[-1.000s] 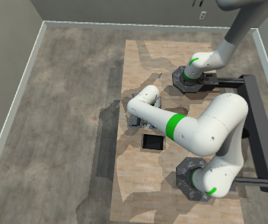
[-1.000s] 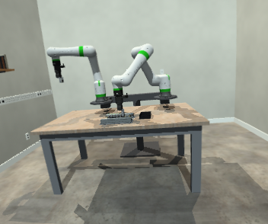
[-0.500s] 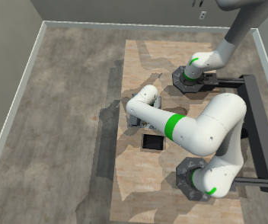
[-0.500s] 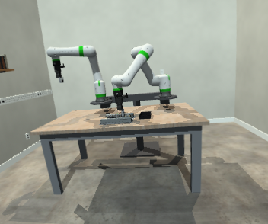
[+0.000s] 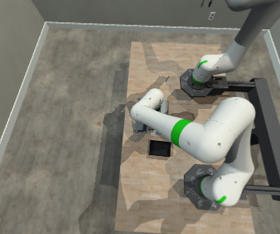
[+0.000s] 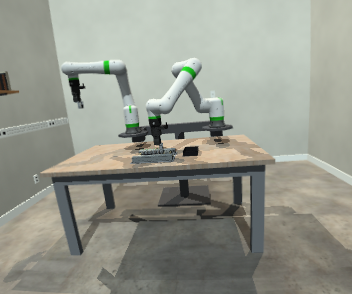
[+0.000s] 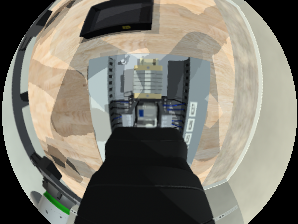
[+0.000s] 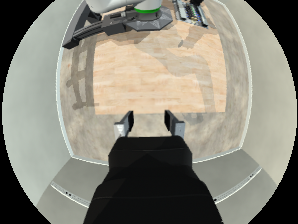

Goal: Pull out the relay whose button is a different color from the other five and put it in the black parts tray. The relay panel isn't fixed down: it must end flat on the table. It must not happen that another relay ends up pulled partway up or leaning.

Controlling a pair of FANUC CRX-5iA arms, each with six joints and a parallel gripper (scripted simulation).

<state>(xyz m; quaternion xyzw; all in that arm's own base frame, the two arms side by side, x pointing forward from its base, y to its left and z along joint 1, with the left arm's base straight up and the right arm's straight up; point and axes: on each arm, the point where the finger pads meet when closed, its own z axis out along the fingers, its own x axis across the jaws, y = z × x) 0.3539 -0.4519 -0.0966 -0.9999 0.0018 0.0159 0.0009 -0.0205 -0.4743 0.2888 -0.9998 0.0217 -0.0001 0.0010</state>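
The relay panel lies 60 mm to the right of my left hand and 40 mm below it. Round my left hand: black parts tray: 220 mm to the left, 70 mm behind, 50 mm below.
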